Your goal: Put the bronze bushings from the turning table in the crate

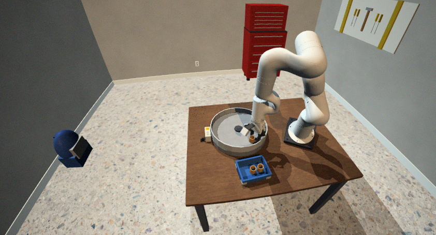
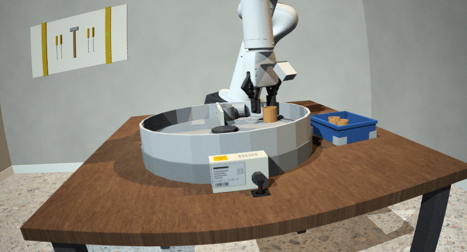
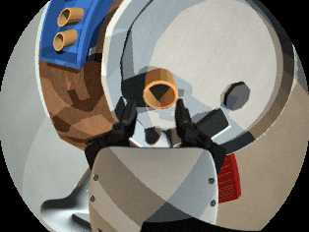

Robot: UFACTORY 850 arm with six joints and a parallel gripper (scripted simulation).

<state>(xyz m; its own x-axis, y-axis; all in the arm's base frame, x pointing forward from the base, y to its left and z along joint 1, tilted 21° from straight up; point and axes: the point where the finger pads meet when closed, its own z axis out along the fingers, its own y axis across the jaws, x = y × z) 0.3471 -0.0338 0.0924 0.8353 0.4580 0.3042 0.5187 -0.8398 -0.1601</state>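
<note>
The blue crate is 8 cm ahead of my hand, 22 cm to the left of it and 7 cm below it. Round my hand: grey turning table (9 cm ahead, 12 cm to the right, 4 cm below).
</note>
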